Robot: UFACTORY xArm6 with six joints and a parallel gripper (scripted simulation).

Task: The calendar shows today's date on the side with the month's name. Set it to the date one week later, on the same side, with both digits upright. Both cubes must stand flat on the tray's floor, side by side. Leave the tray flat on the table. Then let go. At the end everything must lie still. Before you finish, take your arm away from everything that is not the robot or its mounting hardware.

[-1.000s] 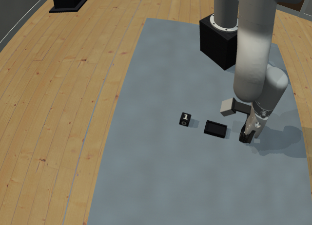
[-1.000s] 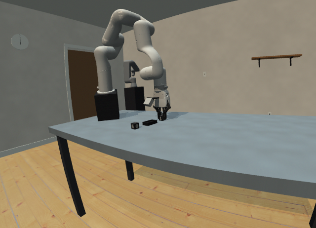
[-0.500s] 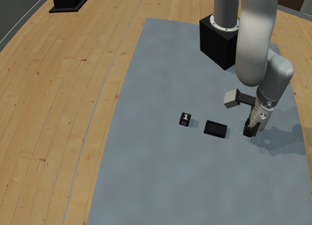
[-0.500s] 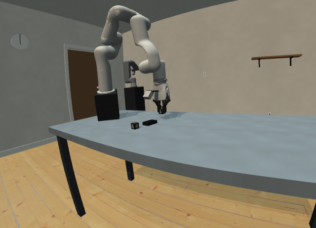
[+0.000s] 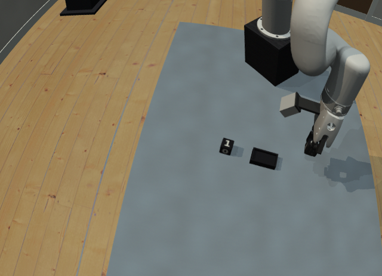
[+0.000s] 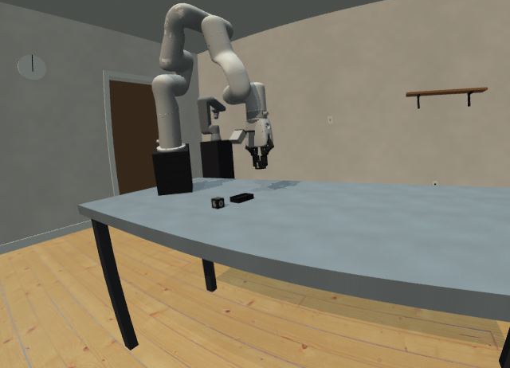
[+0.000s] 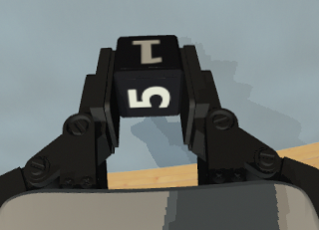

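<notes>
Now: hand 12 cm above the black tray, 11 cm to the left of it and 2 cm past it.
</notes>
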